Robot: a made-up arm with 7 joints. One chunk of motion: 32 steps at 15 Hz.
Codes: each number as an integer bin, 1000 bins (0 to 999) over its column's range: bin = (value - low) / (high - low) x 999, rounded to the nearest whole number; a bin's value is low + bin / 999 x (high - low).
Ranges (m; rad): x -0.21..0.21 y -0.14..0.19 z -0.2..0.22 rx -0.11..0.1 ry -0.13..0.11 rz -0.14..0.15
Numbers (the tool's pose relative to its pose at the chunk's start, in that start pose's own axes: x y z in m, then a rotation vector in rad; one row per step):
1: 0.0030 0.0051 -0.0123 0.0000 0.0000 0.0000
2: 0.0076 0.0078 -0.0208 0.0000 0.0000 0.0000
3: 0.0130 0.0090 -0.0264 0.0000 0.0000 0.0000
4: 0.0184 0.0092 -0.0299 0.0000 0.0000 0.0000
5: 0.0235 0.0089 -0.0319 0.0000 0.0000 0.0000
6: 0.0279 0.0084 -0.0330 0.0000 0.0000 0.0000
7: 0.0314 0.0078 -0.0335 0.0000 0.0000 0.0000
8: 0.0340 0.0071 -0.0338 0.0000 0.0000 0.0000
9: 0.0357 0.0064 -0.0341 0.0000 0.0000 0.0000
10: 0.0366 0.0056 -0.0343 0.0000 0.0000 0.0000
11: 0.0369 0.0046 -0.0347 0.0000 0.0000 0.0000
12: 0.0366 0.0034 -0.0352 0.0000 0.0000 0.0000
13: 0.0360 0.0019 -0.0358 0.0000 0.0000 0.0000
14: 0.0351 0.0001 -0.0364 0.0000 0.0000 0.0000
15: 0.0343 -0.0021 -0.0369 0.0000 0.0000 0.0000
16: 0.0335 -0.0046 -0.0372 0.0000 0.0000 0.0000
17: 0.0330 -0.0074 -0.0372 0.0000 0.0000 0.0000
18: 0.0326 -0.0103 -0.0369 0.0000 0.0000 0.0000
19: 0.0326 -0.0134 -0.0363 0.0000 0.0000 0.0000
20: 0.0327 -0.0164 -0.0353 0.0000 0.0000 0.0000
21: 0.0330 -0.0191 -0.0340 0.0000 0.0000 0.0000
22: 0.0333 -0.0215 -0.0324 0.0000 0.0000 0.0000
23: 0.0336 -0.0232 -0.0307 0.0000 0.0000 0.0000
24: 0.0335 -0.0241 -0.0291 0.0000 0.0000 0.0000
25: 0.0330 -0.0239 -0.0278 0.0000 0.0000 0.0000
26: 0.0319 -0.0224 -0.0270 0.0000 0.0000 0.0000
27: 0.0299 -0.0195 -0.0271 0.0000 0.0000 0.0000
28: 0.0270 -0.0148 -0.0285 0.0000 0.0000 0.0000
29: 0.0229 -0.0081 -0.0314 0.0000 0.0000 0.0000
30: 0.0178 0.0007 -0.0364 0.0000 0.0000 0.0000
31: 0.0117 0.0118 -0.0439 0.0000 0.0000 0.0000
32: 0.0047 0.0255 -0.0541 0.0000 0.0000 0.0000
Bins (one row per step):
1: 507 439 446 523 541 482
2: 518 447 426 523 541 482
3: 530 451 413 523 541 482
4: 543 452 405 523 541 482
5: 555 451 400 523 541 482
6: 566 449 397 523 541 482
7: 574 447 396 523 541 482
8: 580 445 395 523 541 482
9: 584 443 395 523 541 482
10: 587 441 394 523 541 482
11: 587 438 393 523 541 482
12: 587 434 392 523 541 482
13: 585 430 391 523 541 482
14: 583 424 389 523 541 482
15: 581 417 388 523 541 482
16: 579 410 387 523 541 482
17: 578 401 387 523 541 482
18: 577 393 388 523 541 482
19: 577 383 389 523 541 482
20: 577 374 392 523 541 482
21: 578 366 395 523 541 482
22: 579 359 399 523 541 482
23: 579 354 403 523 541 482
24: 579 351 406 523 541 482
25: 578 351 410 523 541 482
26: 575 356 411 523 541 482
27: 571 365 411 523 541 482
28: 564 379 408 523 541 482
29: 554 399 401 523 541 482
30: 542 426 389 523 541 482
31: 527 460 371 523 541 482
32: 511 501 347 523 541 482

